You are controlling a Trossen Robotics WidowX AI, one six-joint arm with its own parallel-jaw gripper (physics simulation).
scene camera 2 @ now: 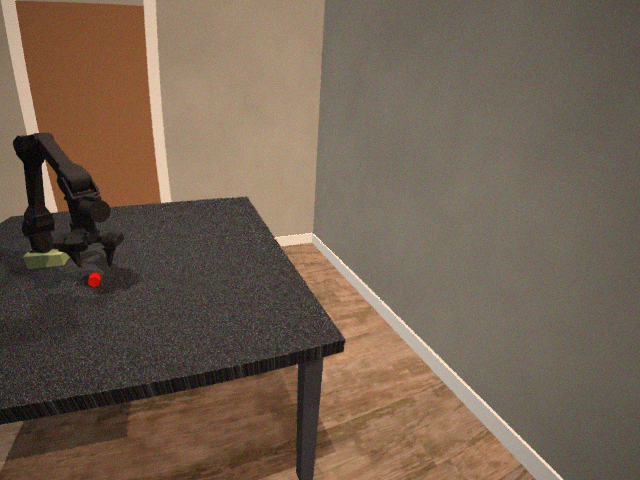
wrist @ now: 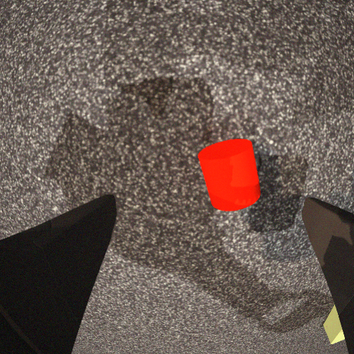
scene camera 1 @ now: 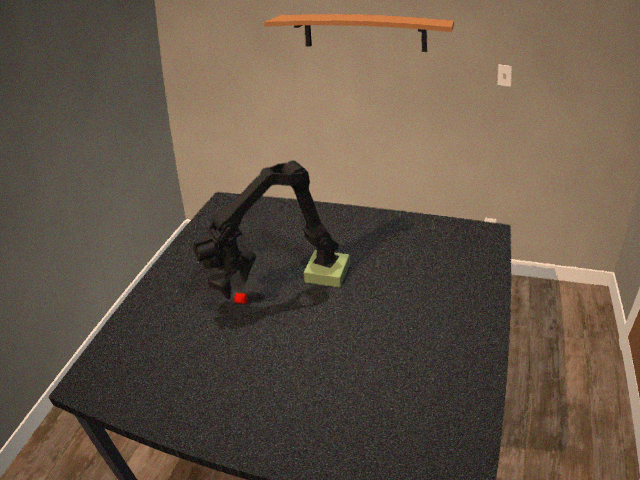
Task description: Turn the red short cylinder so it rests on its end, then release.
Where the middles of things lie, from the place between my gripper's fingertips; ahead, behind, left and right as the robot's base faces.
Right now the red short cylinder [wrist: 229, 168] is 40 mm below my hand and 20 mm behind it.
